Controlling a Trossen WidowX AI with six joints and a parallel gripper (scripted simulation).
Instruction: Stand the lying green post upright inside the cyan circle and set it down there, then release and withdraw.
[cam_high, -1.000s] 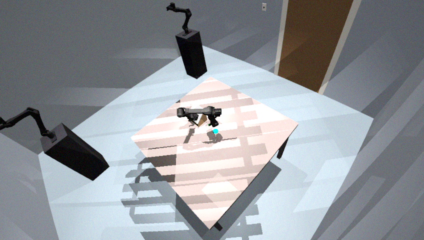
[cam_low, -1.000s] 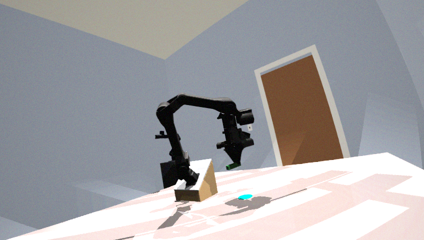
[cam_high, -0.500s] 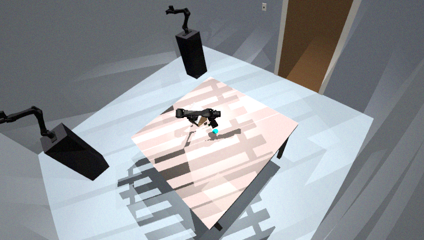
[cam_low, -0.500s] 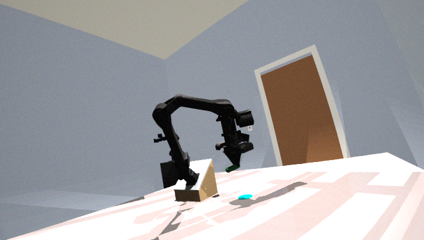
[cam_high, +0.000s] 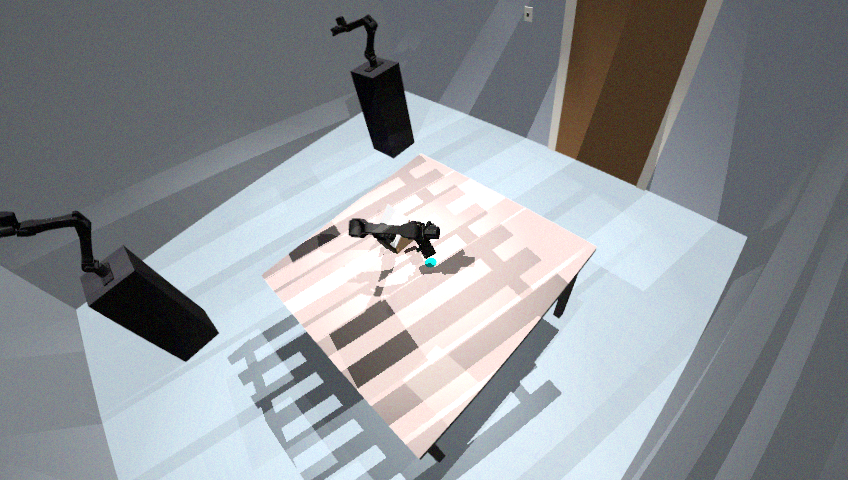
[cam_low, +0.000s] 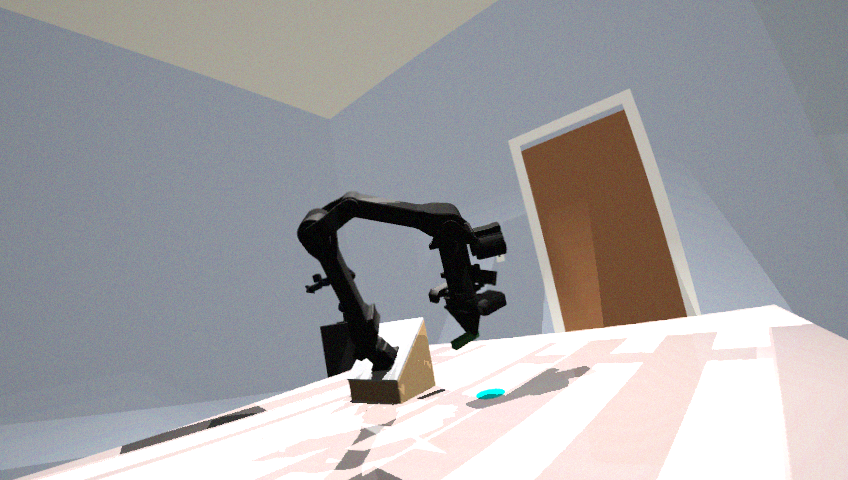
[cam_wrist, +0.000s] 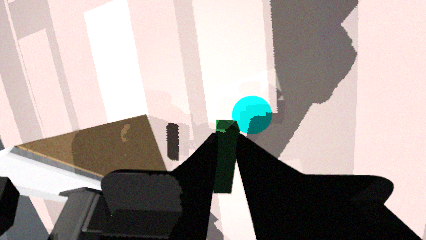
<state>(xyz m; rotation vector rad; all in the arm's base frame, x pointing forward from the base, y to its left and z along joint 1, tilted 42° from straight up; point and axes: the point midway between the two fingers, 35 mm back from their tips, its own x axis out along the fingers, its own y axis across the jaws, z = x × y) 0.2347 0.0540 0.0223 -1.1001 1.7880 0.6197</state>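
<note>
Now: the cyan circle 20 mm ahead of my gripper tip, 10 mm to the right of it and 120 mm below it. The rest, counted from my gripper tip: green post 10 mm behind, 20 mm to the right, 10 mm below.
</note>
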